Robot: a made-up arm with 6 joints. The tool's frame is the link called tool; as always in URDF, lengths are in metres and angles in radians. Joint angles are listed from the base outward.
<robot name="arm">
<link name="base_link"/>
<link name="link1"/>
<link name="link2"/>
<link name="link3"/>
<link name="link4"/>
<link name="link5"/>
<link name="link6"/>
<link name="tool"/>
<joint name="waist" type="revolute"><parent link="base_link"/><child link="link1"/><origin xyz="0 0 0.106" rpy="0 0 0"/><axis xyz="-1 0 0"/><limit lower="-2.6" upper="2.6"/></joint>
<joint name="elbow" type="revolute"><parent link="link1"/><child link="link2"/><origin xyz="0.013 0.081 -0.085" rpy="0 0 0"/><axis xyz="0 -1 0"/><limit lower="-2.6" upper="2.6"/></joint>
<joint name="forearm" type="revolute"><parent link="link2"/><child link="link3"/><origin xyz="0.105 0.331 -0.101" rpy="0 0 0"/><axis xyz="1 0 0"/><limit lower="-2.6" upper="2.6"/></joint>
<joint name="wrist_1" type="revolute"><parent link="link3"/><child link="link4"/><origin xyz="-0.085 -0.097 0.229" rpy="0 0 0"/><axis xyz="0 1 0"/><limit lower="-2.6" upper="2.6"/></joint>
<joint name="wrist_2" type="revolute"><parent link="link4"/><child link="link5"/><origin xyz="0.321 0.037 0.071" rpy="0 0 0"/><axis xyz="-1 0 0"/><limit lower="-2.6" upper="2.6"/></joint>
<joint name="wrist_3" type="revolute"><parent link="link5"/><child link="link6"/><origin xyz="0.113 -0.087 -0.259" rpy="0 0 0"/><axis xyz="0 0 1"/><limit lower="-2.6" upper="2.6"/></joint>
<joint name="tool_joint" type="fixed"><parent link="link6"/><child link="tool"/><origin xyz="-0.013 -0.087 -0.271" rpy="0 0 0"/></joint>
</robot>
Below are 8 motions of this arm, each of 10 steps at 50 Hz.
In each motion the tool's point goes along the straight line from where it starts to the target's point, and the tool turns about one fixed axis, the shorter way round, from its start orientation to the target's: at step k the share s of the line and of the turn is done. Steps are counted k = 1, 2, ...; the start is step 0. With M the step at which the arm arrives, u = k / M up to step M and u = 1 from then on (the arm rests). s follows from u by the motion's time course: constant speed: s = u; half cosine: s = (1 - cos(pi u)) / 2; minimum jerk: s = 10 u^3 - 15 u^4 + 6 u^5.
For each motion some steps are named. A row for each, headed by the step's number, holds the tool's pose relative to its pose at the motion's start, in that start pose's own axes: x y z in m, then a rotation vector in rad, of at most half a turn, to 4 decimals.
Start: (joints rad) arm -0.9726 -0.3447 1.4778 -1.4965 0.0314 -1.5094
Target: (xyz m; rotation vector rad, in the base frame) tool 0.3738 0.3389 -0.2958 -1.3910 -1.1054 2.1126
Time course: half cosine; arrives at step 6
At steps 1, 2, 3, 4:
1: 0.0046 -0.0008 0.0011 -0.0001 -0.0055 -0.0033
2: 0.0171 -0.0029 0.0040 -0.0002 -0.0204 -0.0125
3: 0.0341 -0.0057 0.0081 -0.0005 -0.0407 -0.0249
4: 0.0512 -0.0086 0.0121 -0.0007 -0.0611 -0.0374

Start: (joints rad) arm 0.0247 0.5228 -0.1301 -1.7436 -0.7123 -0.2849
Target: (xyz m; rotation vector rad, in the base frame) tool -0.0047 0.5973 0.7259 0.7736 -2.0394 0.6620
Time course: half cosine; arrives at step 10
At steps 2, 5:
2: 0.0067 -0.0026 0.0076 0.0051 -0.0144 -0.0156
5: 0.0350 -0.0136 0.0400 0.0267 -0.0754 -0.0815

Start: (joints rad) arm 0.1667 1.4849 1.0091 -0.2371 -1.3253 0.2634
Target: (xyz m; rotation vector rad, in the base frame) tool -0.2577 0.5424 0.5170 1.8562 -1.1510 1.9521
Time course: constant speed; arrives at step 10
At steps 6, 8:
6: 0.0437 0.0152 0.0231 0.0339 -0.0789 0.0451
8: 0.0583 0.0202 0.0307 0.0452 -0.1052 0.0602

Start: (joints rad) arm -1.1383 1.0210 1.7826 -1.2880 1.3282 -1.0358
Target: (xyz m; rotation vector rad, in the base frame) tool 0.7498 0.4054 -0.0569 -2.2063 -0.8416 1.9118
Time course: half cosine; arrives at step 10
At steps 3, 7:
3: -0.0110 -0.0042 -0.0038 0.0130 0.0247 -0.0065
7: -0.0423 -0.0161 -0.0148 0.0502 0.0952 -0.0250

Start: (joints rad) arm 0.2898 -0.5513 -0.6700 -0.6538 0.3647 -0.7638
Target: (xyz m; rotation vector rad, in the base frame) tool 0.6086 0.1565 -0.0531 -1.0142 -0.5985 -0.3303
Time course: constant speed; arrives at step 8
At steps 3, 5, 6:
3: 0.0102 -0.0115 0.0048 0.0117 -0.0006 -0.0279
5: 0.0170 -0.0191 0.0081 0.0195 -0.0011 -0.0464
6: 0.0203 -0.0229 0.0097 0.0233 -0.0013 -0.0557

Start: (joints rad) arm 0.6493 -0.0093 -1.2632 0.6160 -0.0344 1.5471
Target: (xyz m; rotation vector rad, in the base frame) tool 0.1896 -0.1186 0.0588 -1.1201 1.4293 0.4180
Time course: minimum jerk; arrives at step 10
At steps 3, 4, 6, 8, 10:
3: -0.0123 0.0015 0.0026 -0.0033 -0.0048 -0.0261
4: -0.0239 0.0029 0.0051 -0.0063 -0.0093 -0.0507
6: -0.0514 0.0062 0.0110 -0.0136 -0.0200 -0.1091
8: -0.0710 0.0086 0.0151 -0.0188 -0.0276 -0.1505
10: -0.0753 0.0091 0.0161 -0.0200 -0.0293 -0.1598

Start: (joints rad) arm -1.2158 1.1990 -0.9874 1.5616 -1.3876 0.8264
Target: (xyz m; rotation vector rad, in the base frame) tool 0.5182 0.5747 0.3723 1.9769 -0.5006 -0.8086
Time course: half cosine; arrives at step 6
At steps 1, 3, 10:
1: -0.0007 0.0009 -0.0004 0.0023 -0.0013 -0.0041
3: -0.0050 0.0070 -0.0028 0.0172 -0.0094 -0.0304
10: -0.0101 0.0140 -0.0056 0.0344 -0.0187 -0.0608

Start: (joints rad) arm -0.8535 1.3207 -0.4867 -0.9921 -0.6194 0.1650
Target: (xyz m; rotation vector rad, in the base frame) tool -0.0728 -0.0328 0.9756 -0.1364 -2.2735 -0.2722
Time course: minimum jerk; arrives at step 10
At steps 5, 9, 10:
5: 0.0264 -0.0215 0.0403 -0.0308 -0.0596 0.0539
9: 0.0524 -0.0426 0.0798 -0.0610 -0.1182 0.1069
10: 0.0528 -0.0430 0.0805 -0.0615 -0.1192 0.1079

